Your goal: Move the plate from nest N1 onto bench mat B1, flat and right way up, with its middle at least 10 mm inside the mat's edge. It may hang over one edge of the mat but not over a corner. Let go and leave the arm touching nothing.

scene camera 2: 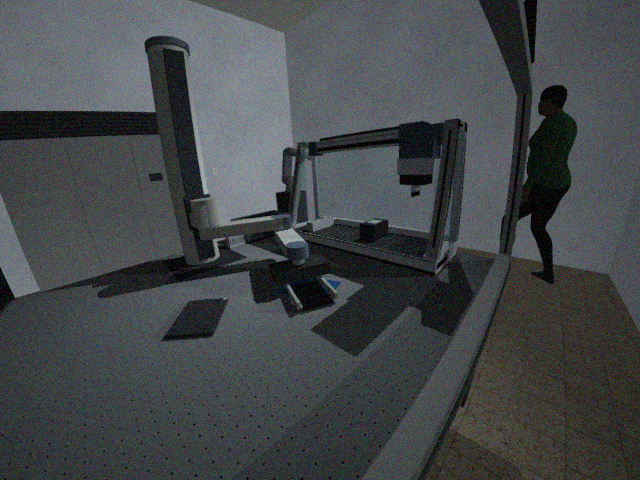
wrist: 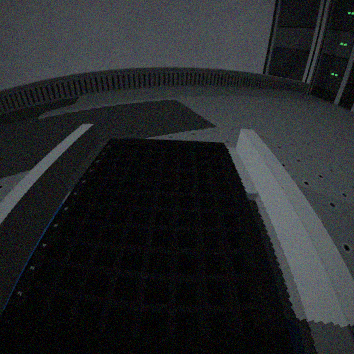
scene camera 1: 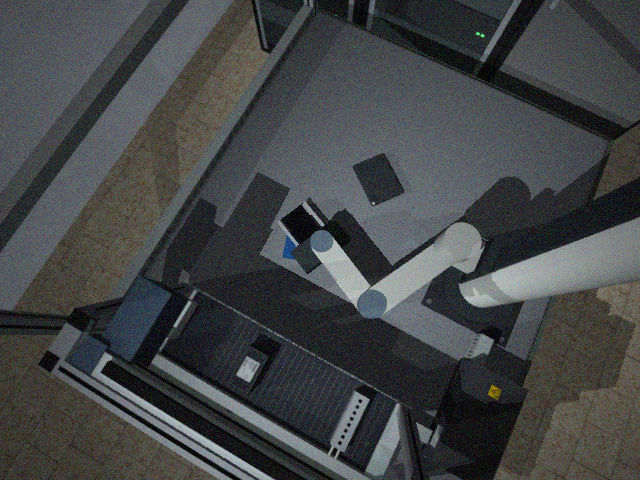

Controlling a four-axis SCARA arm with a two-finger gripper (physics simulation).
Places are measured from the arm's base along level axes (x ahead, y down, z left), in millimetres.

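Pixels of known places: gripper, fingertip midpoint: [scene camera 2: 318,300] [wrist: 165,137] [scene camera 1: 291,212]; arm's base, link origin: [scene camera 2: 204,262] [scene camera 1: 478,285].
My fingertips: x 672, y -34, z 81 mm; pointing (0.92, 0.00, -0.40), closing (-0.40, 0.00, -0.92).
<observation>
Ahead of a thing's pixels: the offset from my fingertips to its middle. "spot": to the spot under its first point. Level surfaces: height alone.
My gripper [scene camera 1: 292,212] [scene camera 2: 316,302] [wrist: 165,137] is shut on the black plate @[dx -54, dy +9, dz +24 mm] [scene camera 1: 300,225] [scene camera 2: 310,293] [wrist: 165,225], with a pale finger along each side of it. The plate looks level and covers much of the blue bench mat B1 @[dy +19 mm] [scene camera 1: 288,249] [scene camera 2: 333,284] from view. The mat shows as a small blue patch beside the plate in both scene views and as a thin blue line along its left side in the wrist view. Any gap between plate and mat cannot be told. Nest N1 @[dx -205, dy +14, dz -253 mm] [scene camera 1: 378,179] [scene camera 2: 196,319], a dark rectangle, holds no plate.
A gantry frame with a dark ribbed deck [scene camera 1: 305,379] stands beside the work area, with a dark box @[spot: dx -143, dy -99, dz +488 mm] [scene camera 1: 249,367] [scene camera 2: 373,230] on the deck. The arm's tall column [scene camera 1: 558,263] [scene camera 2: 175,129] stands opposite. A person [scene camera 2: 553,149] stands beyond the low table rim @[spot: dx +372, dy -14, dz -23 mm] [scene camera 2: 465,372]. Dark shadows surround the mat.
</observation>
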